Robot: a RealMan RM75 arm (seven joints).
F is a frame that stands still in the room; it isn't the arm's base.
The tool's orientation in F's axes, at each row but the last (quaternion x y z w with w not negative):
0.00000 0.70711 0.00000 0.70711
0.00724 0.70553 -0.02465 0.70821
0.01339 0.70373 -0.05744 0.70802
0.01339 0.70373 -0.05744 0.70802
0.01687 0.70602 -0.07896 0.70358
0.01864 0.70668 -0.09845 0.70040
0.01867 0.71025 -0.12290 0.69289
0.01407 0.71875 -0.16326 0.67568
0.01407 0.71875 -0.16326 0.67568
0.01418 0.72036 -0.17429 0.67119
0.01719 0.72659 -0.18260 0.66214
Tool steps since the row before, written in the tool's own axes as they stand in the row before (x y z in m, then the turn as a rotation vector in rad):
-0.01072 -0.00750 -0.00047 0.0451 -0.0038 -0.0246
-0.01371 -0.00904 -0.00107 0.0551 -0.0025 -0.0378
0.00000 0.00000 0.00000 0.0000 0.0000 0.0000
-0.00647 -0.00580 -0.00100 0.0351 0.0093 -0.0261
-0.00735 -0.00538 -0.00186 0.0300 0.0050 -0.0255
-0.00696 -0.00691 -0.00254 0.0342 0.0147 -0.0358
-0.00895 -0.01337 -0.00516 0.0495 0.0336 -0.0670
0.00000 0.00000 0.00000 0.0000 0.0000 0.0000
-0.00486 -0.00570 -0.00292 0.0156 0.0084 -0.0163
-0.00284 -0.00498 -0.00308 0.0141 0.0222 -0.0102
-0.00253 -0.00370 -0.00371 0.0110 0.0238 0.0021
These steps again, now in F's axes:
-0.00047 -0.00750 0.01072 -0.0246 -0.0038 -0.0451
-0.00152 -0.00864 0.01392 -0.0377 -0.0022 -0.0552
0.00000 0.00000 0.00000 0.0000 0.0000 0.0000
-0.00160 -0.00526 0.00681 -0.0249 0.0096 -0.0358
-0.00250 -0.00442 0.00779 -0.0249 0.0058 -0.0304
-0.00351 -0.00558 0.00770 -0.0335 0.0165 -0.0357
-0.00734 -0.01064 0.01089 -0.0610 0.0389 -0.0533
0.00000 0.00000 0.00000 0.0000 0.0000 0.0000
-0.00378 -0.00368 0.00607 -0.0151 0.0090 -0.0165
-0.00395 -0.00324 0.00403 -0.0056 0.0206 -0.0185
-0.00422 -0.00183 0.00356 0.0070 0.0192 -0.0165

